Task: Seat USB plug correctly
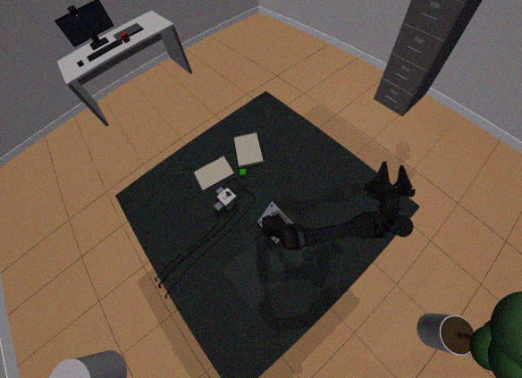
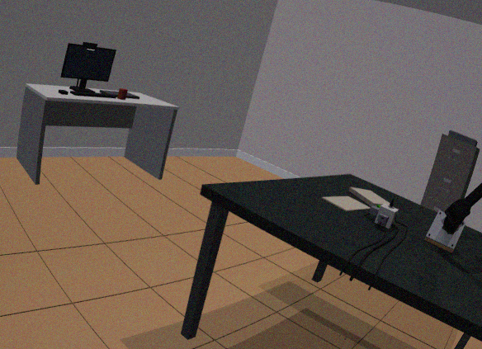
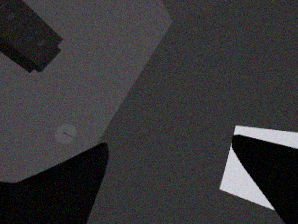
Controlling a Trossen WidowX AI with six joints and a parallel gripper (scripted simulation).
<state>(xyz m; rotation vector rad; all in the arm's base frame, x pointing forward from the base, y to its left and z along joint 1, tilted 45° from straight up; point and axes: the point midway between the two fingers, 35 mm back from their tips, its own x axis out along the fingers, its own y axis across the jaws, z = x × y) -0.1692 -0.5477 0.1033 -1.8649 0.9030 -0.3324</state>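
My gripper tip is now 48 cm short of the USB plug, 46 cm to the right of it and 45 cm above it. From my gripper tip the other things lie so: small green block (58 cm ahead, 53 cm below, 31 cm to the left).
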